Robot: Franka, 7 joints.
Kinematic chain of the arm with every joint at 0, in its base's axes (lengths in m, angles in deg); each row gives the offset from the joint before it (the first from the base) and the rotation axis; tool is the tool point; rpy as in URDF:
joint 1: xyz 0 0 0.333 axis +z
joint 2: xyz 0 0 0 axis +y
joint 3: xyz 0 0 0.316 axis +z
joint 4: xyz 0.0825 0 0 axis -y
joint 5: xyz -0.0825 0 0.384 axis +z
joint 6: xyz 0 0 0 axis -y
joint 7: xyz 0.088 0 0 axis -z
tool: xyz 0 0 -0.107 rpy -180 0 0
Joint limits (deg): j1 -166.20..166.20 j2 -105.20..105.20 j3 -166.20..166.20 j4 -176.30..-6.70 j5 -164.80..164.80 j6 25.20..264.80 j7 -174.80..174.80
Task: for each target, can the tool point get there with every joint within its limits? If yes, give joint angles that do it. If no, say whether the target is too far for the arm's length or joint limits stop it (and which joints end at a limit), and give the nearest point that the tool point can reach.
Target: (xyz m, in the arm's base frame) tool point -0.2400 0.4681 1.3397
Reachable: no: too far | nearest point -0.1813 0.3535 1.0933 | short by 0.278 m
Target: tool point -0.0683 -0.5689 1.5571
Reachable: no: too far | nearest point -0.0434 -0.3611 1.1100 | short by 0.494 m
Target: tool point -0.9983 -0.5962 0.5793
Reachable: no: too far | nearest point -0.7206 -0.4303 0.5108 | short by 0.331 m
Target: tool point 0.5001 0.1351 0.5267
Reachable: yes | joints 100.18 63.31 -103.42 -112.79 -19.84 102.32 -49.48
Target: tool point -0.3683 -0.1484 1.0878
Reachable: yes | joints -14.76 -36.90 -48.70 -35.08 46.62 144.79 -129.82
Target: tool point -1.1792 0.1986 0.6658
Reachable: no: too far | nearest point -0.8150 0.1373 0.5630 | short by 0.383 m
